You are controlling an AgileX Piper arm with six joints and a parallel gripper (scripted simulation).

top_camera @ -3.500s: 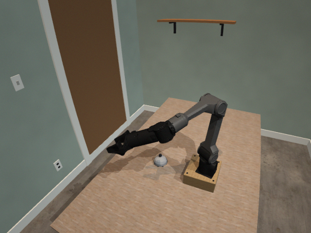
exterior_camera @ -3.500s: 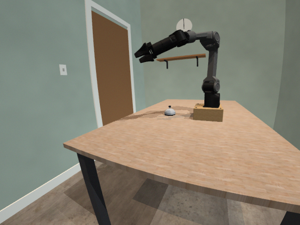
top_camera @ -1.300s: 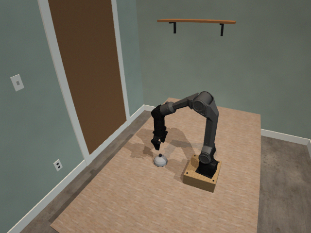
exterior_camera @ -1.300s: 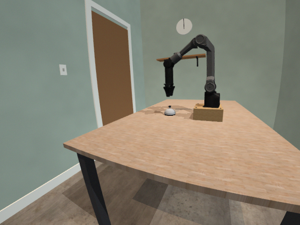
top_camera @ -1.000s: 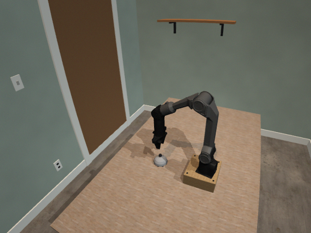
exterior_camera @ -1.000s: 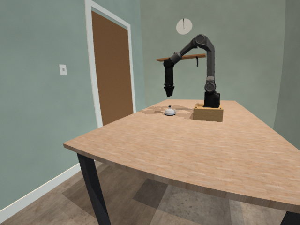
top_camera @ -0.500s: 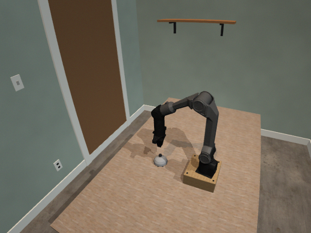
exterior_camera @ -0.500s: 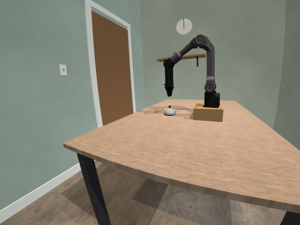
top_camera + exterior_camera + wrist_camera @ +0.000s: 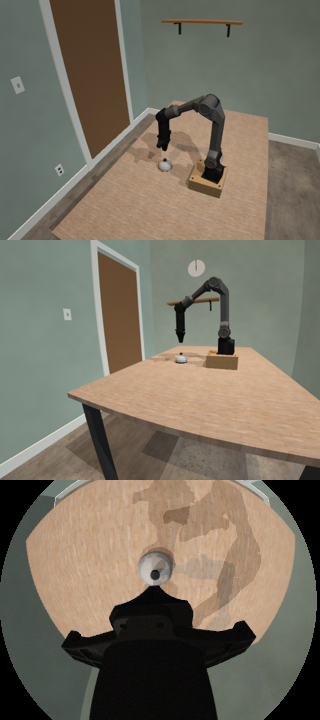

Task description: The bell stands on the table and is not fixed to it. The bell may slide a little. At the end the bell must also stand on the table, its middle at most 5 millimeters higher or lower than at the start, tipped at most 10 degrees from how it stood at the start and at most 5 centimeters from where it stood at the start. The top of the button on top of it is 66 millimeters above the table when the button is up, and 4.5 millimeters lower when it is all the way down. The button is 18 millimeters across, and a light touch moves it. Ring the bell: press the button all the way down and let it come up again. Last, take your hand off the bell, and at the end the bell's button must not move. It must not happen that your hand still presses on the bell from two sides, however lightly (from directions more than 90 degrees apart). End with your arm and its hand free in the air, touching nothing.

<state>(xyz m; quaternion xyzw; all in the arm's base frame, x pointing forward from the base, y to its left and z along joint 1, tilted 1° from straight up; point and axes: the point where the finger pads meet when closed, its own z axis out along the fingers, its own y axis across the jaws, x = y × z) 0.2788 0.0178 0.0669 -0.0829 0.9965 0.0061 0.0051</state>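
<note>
My hand is 9 cm above the button. From my hand the other things lie so: silver bell 10 cm below.
</note>
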